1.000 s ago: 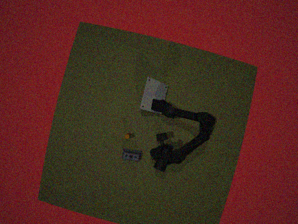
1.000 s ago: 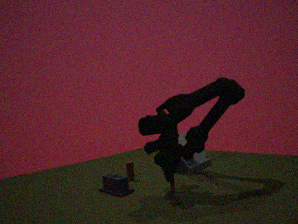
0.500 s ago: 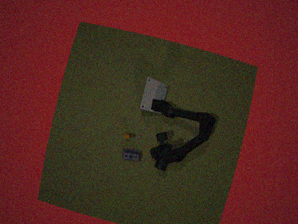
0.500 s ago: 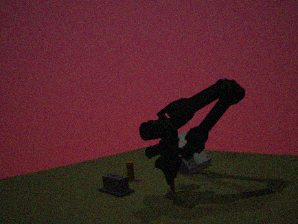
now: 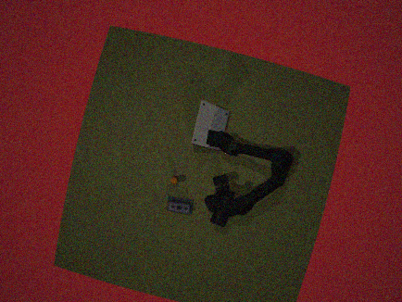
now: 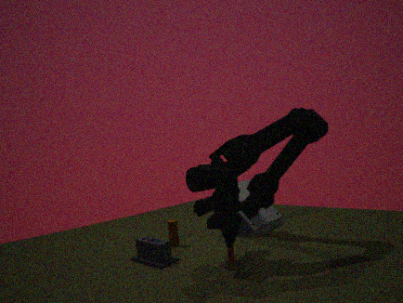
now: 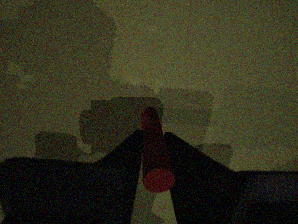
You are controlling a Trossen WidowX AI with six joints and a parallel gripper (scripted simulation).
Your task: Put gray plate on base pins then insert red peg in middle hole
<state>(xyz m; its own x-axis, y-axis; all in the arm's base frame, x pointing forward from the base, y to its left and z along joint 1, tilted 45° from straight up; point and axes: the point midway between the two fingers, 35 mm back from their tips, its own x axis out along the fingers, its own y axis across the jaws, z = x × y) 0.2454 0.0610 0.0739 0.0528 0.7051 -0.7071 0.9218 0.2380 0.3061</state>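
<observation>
My gripper tip is now 190 mm to the left of the gray plate, 100 mm short of it and 10 mm below it. From my gripper tip the other things lie so: red peg (right at my gripper tip); then orange cylinder (230 mm to the right, 20 mm behind).
</observation>
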